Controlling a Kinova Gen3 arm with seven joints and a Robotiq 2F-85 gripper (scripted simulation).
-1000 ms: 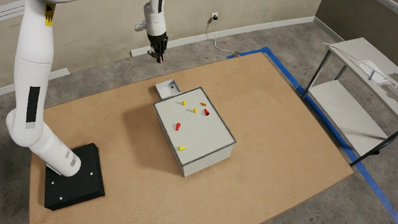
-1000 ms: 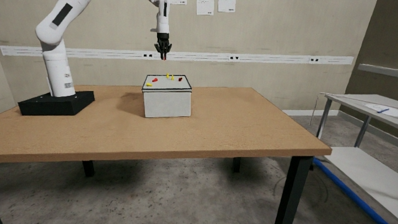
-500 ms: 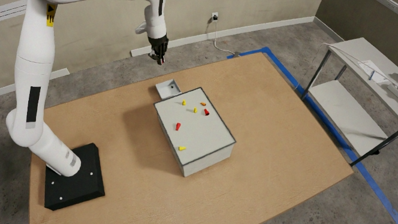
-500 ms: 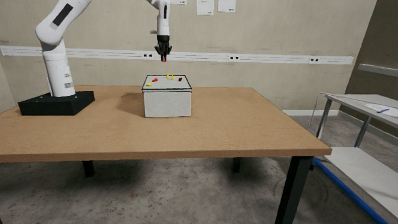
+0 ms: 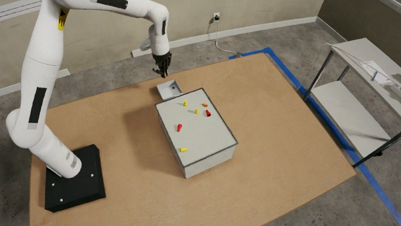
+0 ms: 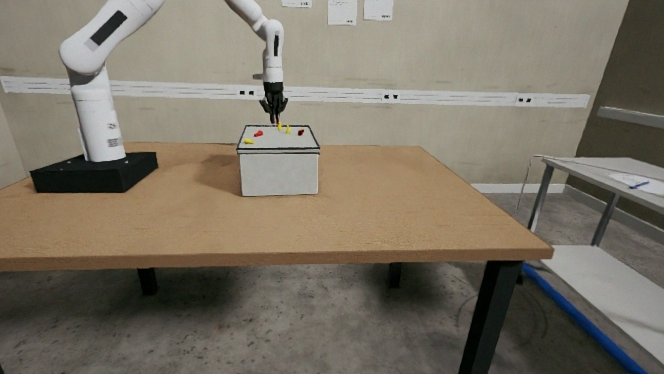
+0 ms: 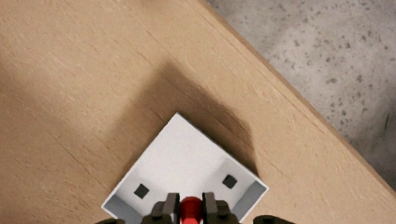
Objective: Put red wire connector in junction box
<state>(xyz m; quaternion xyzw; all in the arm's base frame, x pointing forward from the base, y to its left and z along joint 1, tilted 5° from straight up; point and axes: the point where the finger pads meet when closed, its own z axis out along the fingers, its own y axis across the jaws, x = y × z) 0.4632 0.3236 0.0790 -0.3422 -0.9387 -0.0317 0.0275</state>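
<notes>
Now: the steel junction box 13 cm below my hand, 2 cm to the right of it and 1 cm ahead of it. Also, from my hand: tool case: 30 cm to the right, 6 cm ahead, 3 cm below.
</notes>
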